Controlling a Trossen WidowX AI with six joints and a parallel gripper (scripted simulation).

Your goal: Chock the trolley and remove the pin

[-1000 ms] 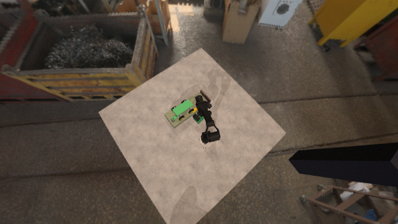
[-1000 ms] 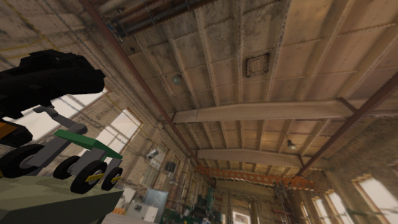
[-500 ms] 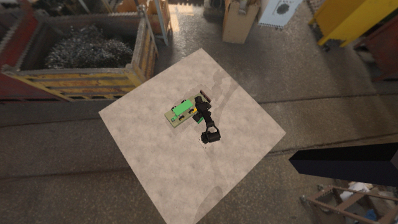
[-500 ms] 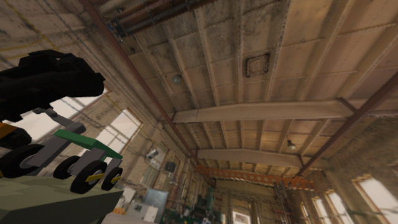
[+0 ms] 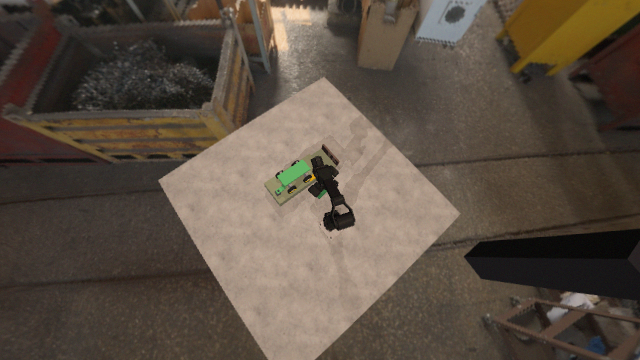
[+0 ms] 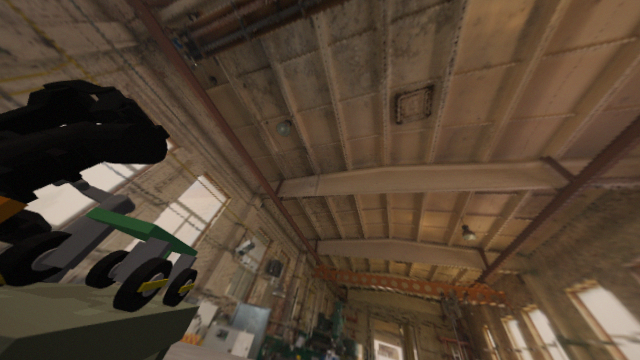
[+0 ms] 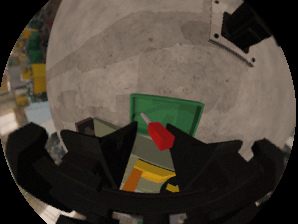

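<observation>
Right now my gripper tip is right at the red-headed stop pin. From my gripper tip the other things lie so: ramp (120 mm ahead, 120 mm to the left); yellow chock (70 mm ahead, 30 mm to the left, 40 mm above); green tray (20 mm to the left, 50 mm below).
</observation>
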